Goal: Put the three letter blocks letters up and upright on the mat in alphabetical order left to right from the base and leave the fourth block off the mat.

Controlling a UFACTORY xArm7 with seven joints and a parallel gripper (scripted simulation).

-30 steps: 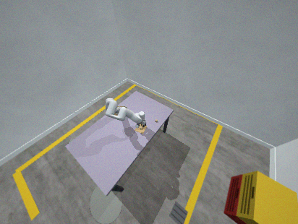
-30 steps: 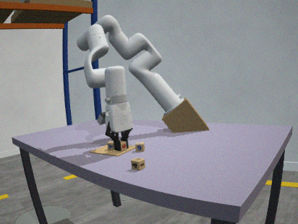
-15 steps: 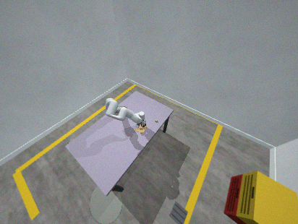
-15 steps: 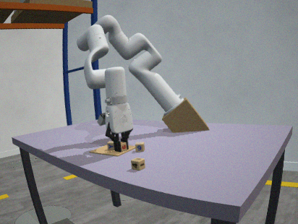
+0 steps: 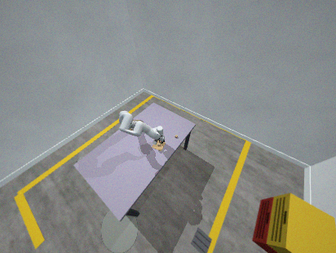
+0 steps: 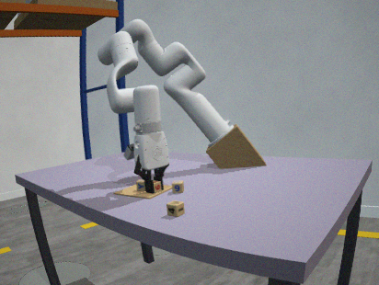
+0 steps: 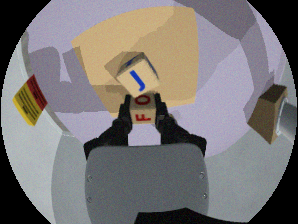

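Now: the tan mat 1 cm behind my hand, 5 cm to the right of it and 2 cm below it.
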